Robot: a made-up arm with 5 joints. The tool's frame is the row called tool.
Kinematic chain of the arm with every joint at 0, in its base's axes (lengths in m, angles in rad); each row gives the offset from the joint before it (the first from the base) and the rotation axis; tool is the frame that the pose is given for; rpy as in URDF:
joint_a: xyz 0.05 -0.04 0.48 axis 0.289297 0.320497 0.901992
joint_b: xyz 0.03 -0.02 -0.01 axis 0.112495 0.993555 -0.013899
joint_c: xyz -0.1 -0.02 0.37 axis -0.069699 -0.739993 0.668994
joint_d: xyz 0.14 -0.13 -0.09 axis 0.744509 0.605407 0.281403
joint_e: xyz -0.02 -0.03 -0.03 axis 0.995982 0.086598 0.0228
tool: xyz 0.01 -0.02 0.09 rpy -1.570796 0 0
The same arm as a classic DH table. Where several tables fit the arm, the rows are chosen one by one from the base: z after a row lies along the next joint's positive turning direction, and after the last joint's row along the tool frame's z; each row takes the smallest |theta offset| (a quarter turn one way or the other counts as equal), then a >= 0, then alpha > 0; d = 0 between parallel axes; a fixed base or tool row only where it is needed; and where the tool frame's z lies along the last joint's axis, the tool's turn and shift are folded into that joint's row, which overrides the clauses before.
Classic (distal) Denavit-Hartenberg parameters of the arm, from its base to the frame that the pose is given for. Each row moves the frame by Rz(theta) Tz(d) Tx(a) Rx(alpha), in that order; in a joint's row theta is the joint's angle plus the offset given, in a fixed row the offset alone. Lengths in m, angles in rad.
base (fixed): theta0 -0.7343, d 0.472, a 0.0639, alpha -0.4464
joint_a: theta0 0.6671, d 0.0075, a 0.0336, alpha -1.2255
joint_b: theta0 -0.2492, d 0.3674, a -0.1049, alpha 2.4224
joint_c: theta0 -0.7757, d 0.5868, a 0.2094, alpha -1.8877
joint_d: theta0 1.3385, d -0.0545, a 0.0141, alpha 0.6429
joint_e: theta0 -0.4565, d 0.04, a -0.0897, alpha -1.4841
tool (fixed): theta0 -1.5479, d -0.021, a 0, alpha 0

